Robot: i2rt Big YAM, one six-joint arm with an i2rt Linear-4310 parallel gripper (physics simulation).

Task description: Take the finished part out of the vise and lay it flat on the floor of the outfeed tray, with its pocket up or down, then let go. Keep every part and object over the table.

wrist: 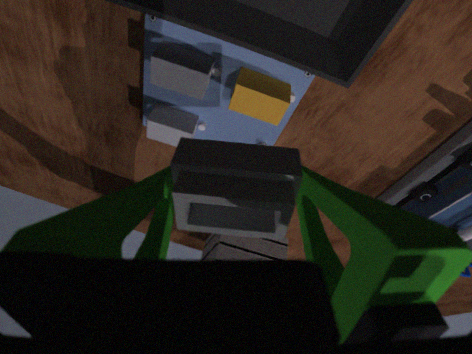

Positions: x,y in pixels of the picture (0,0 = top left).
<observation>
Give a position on a blue plate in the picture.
223,124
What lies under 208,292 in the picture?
My gripper.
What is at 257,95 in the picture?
A yellow block.
</observation>
